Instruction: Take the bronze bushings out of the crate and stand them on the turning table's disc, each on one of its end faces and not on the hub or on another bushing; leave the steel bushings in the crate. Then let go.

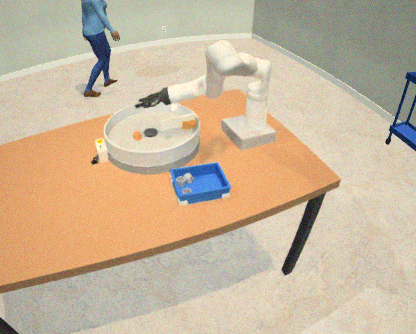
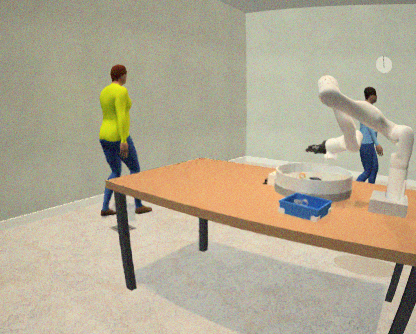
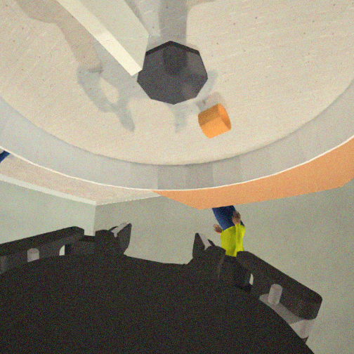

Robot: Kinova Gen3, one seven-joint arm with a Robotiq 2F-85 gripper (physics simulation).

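Where they show: gripper, between the fingertips: (image 1: 137,103) (image 2: 310,151); arm's base, origin of its link: (image 1: 253,124) (image 2: 394,198).
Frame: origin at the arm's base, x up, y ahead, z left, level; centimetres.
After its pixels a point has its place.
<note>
One bronze bushing (image 1: 137,135) (image 2: 302,176) (image 3: 215,121) lies on its side on the turning table's disc (image 1: 131,123) @(x -0.3, y 53.2, z -18.6 cm) (image 3: 280,75), beside the dark hub (image 1: 150,132) @(x 0.5, y 46.5, z -6.6 cm) (image 3: 172,72) and apart from it. More bronze bushings (image 1: 189,124) @(x 1.5, y 29.0, z -5.9 cm) sit close together near the disc's right side; their pose is too small to tell. Steel bushings (image 1: 180,181) (image 2: 301,202) are in the left part of the blue crate (image 1: 215,180) @(x -5.1, y 28.9, z 25.1 cm) (image 2: 305,212) @(x -2.8, y 33.0, z 34.2 cm); no bronze shows there. My gripper (image 1: 141,102) @(x 13.7, y 51.2, z -10.4 cm) (image 2: 309,148) @(x 13.7, y 51.2, z -10.4 cm) (image 3: 161,238) is open and empty, above the turning table's far side, clear of the bushings.
A high pale wall (image 1: 150,158) @(x 1.9, y 50.9, z 13.5 cm) (image 2: 314,186) @(x 1.9, y 38.5, z 12.5 cm) (image 3: 170,176) rings the disc. A pale bar (image 1: 176,123) @(x 2.1, y 34.4, z -7.6 cm) (image 3: 112,30) reaches over it toward the hub. A small white box (image 1: 101,151) @(x 0.2, y 69.6, z -0.2 cm) with a yellow top stands left of the ring. Two people (image 1: 97,40) (image 2: 116,115) stand beyond the table.
</note>
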